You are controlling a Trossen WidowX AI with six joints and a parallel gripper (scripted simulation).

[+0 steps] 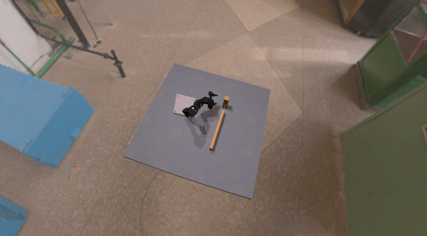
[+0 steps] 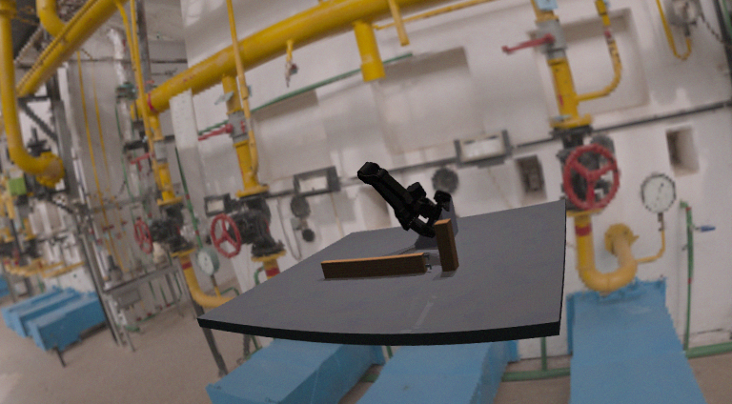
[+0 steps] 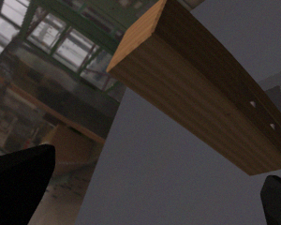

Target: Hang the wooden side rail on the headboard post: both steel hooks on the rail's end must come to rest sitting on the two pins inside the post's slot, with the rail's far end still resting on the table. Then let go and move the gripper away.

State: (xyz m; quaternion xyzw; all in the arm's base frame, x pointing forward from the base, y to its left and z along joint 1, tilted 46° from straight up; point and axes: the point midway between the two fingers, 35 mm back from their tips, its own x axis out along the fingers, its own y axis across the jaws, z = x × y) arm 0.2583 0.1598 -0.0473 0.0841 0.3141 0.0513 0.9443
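Right now my gripper tip is 100 mm short of the headboard post, 20 mm to the right of it and 70 mm above it.
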